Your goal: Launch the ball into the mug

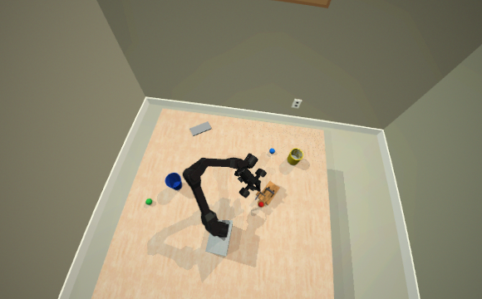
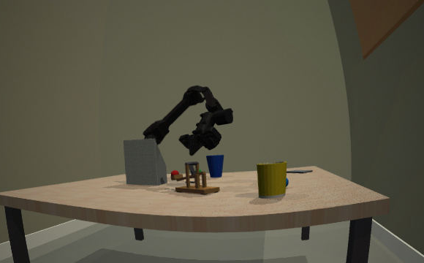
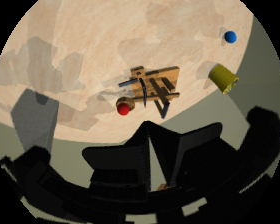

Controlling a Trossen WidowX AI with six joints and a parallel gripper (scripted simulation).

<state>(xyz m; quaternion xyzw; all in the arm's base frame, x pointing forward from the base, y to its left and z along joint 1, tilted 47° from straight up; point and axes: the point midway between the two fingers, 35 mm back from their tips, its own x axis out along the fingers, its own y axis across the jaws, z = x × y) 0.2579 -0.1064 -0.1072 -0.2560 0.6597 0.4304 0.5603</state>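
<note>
The red ball is 7 cm below my gripper tip, 6 cm behind it and 2 cm to the right of it. From my gripper tip the other things lie so: yellow mug: 30 cm ahead, 23 cm to the right, 10 cm below; then blue ball: 34 cm ahead, 11 cm below, 8 cm to the right; then wooden catapult: 8 cm below, 4 cm to the right.
</note>
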